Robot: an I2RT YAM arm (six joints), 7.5 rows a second.
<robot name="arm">
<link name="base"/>
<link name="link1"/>
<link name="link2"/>
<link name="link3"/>
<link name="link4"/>
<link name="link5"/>
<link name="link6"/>
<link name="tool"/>
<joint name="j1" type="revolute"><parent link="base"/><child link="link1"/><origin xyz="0 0 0.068"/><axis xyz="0 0 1"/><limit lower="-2.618" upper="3.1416"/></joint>
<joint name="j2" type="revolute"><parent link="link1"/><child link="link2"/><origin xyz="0.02 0.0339 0.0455" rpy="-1.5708 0 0"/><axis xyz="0 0 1"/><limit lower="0" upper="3.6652"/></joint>
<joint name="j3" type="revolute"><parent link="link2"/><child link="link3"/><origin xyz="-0.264 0 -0.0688" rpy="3.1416 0 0"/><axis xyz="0 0 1"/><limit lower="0" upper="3.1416"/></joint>
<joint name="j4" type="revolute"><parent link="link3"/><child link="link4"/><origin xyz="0.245 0.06 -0.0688"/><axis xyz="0 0 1"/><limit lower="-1.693" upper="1.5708"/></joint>
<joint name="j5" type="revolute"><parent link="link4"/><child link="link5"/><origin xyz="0.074 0.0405 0.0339" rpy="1.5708 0 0"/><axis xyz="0 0 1"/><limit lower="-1.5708" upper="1.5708"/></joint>
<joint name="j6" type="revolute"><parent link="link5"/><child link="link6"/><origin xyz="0.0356 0 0.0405" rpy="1.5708 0 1.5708"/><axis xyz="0 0 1"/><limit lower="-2.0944" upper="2.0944"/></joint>
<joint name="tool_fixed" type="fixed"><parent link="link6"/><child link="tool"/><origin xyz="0 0 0" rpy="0 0 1.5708"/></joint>
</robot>
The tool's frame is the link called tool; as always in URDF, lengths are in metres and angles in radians.
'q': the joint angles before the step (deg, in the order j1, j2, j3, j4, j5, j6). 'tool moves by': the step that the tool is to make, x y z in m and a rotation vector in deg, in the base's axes. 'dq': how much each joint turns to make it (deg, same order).
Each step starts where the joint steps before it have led.
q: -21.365, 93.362, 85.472, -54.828, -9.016, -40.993
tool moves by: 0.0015, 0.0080, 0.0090, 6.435, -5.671, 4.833
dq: 0.421, -1.123, -0.012, 1.862, -9.177, 0.005
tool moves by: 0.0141, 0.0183, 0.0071, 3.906, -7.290, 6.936
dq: 3.003, 0.014, 0.016, 5.590, -7.264, 0.032
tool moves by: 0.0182, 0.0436, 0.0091, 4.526, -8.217, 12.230
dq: 6.980, 0.163, -0.004, 6.990, -8.301, -0.014
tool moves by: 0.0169, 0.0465, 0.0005, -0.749, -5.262, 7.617
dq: 7.722, 1.366, 0.005, 6.674, 0.136, 0.005
